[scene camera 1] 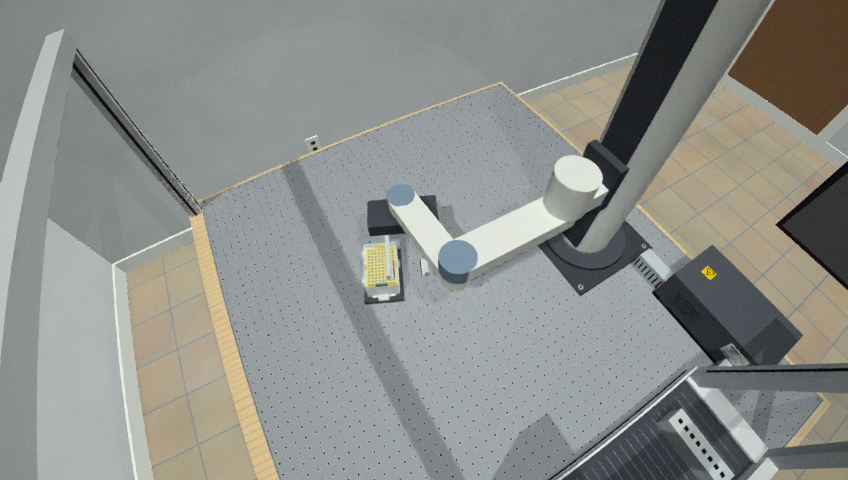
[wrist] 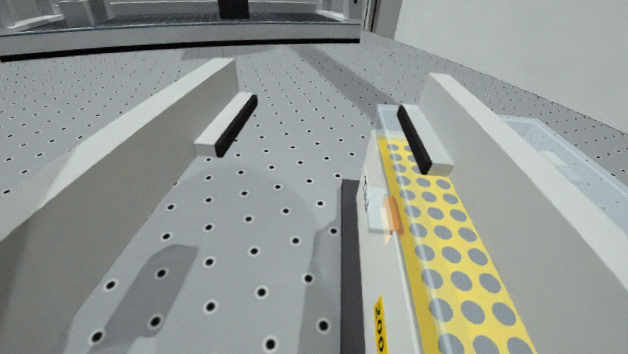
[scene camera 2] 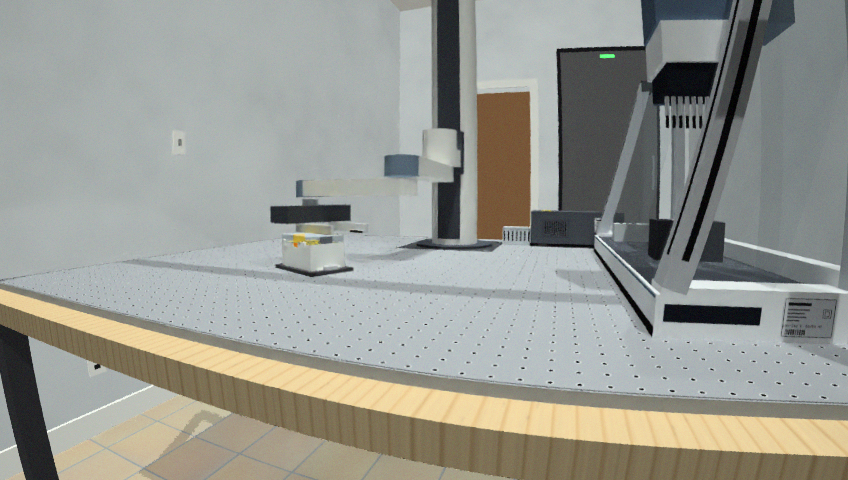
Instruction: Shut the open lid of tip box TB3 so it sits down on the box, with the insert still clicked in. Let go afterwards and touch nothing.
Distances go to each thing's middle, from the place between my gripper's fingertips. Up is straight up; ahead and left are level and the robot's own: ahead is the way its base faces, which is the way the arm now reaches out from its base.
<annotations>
My gripper is now 7 cm to the left of the clear lid (scene camera 1: 374, 255), 4 cm short of it and 2 cm above it. From my hand the other things lie so: tip box TB3 (scene camera 2: 323, 259) (7 cm to the right, 5 cm below, 4 cm ahead); then dark grey control box (scene camera 1: 735, 311) (65 cm behind, 50 cm to the left, 3 cm below); then grooved deck (scene camera 2: 636, 249) (66 cm to the left, 15 cm behind, 6 cm below).
</annotations>
